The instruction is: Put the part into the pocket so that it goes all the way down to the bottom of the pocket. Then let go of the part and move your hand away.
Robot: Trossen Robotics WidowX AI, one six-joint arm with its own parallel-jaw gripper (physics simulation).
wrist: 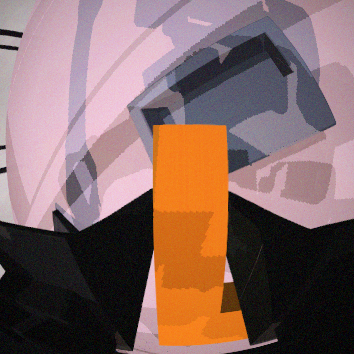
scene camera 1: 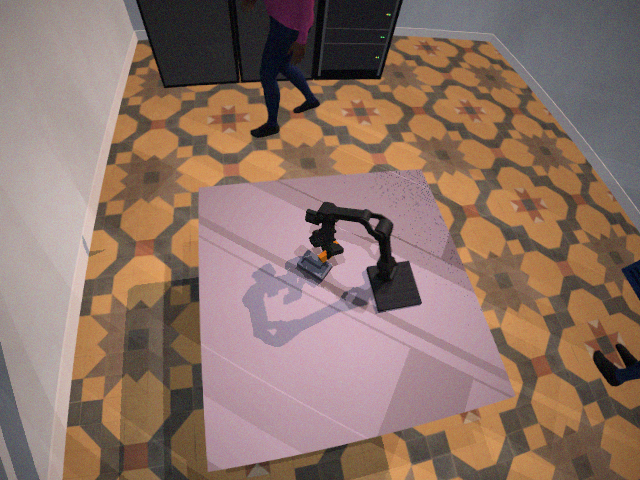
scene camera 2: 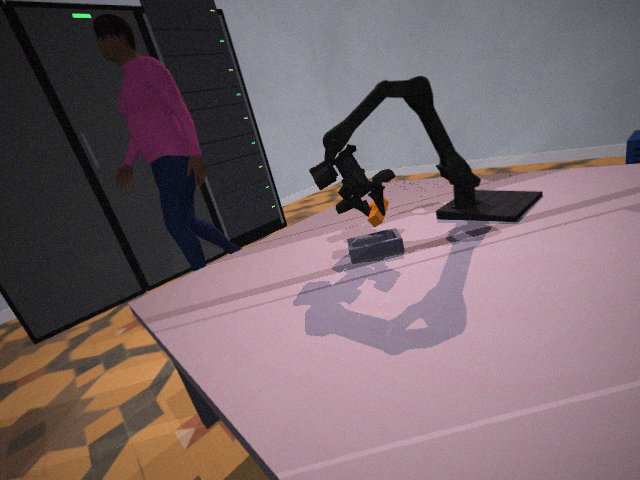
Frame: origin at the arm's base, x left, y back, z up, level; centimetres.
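Seen in the pictures: gripper, fingertip midpoint: (wrist: 186, 195) (scene camera 1: 326, 257) (scene camera 2: 379, 218); arm's base at its link origin: (scene camera 1: 384, 275) (scene camera 2: 464, 204).
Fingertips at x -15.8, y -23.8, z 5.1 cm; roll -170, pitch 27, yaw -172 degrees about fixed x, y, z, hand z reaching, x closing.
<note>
Offsets run from my fingertips to a thing's top centre. Level surfaces: height alone.
The orange part {dx -2.4, dy +1.8, dz +4.7 cm} (scene camera 1: 323, 256) (scene camera 2: 376, 215) (wrist: 190, 200) is a long block held between the two black fingers. My gripper (scene camera 1: 328, 250) (scene camera 2: 377, 206) (wrist: 186, 195) is shut on it. In the scene camera 2 view the part is tilted and its lower end hangs above the pocket block. The blue-grey pocket block {dx -0.1, dy -5.4, dz -3.8 cm} (scene camera 1: 313, 271) (scene camera 2: 377, 252) (wrist: 320, 107) sits on the table with its rectangular opening facing up. In the wrist view the part's far end overlaps the near left wall of the block, and the block's long side runs slanted to the part. The part hides some of the pocket's near side.
The pink table {dz -7.4 cm} (scene camera 1: 289, 392) (scene camera 2: 465, 351) bears the arm's black base plate (scene camera 1: 395, 299) (scene camera 2: 522, 201), to the right of the pocket block. The arm's shadow lies across the table and the block. A person in a pink top (scene camera 1: 289, 15) (scene camera 2: 155, 113) walks beyond the table.
</note>
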